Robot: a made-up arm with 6 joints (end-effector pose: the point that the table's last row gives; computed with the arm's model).
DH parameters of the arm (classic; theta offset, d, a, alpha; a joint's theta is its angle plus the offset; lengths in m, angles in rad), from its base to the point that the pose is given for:
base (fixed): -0.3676 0 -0.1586 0
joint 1: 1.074 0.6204 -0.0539 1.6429
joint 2: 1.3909 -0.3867 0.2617 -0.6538
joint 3: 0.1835 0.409 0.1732 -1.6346
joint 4: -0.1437 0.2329 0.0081 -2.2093
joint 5: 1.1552 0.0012 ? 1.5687
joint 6: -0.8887 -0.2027 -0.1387 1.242
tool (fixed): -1.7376 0.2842 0 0
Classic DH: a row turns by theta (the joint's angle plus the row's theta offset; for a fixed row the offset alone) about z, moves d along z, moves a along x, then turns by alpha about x.
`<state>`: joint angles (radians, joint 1 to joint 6).
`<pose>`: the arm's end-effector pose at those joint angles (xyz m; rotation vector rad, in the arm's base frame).
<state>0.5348 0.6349 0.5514 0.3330 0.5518 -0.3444</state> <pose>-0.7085 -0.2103 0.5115 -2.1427 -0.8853 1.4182</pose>
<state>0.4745 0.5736 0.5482 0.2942 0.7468 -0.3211</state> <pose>-0.7770 -0.2088 0.5604 -2.0044 -0.9576 1.6462</pose>
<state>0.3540 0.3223 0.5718 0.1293 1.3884 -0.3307</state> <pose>-0.8943 -0.2309 0.8165 -1.2370 -1.1488 2.3067</pose>
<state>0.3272 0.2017 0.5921 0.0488 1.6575 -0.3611</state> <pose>-0.8824 -0.2420 0.9459 -0.8036 -1.1649 2.5186</pose>
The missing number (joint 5, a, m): 0.0485
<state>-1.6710 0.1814 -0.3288 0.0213 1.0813 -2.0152</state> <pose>-0.0476 0.3310 0.9503 0.8838 0.7675 -0.0622</pose>
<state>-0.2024 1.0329 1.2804 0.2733 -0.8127 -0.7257</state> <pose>-0.4237 0.0092 0.6037 -1.4192 0.5279 -1.5762</pose>
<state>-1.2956 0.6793 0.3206 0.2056 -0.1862 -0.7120</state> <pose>-0.2599 0.5177 0.6124 -1.6092 1.3276 -0.2949</pose>
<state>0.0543 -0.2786 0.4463 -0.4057 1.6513 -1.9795</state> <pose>-0.4799 0.2912 1.0809 0.2477 0.9638 1.9719</pose>
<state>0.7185 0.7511 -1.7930 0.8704 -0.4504 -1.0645</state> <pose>-0.3462 -0.4208 0.7803 1.6499 0.1679 -1.7573</pose>
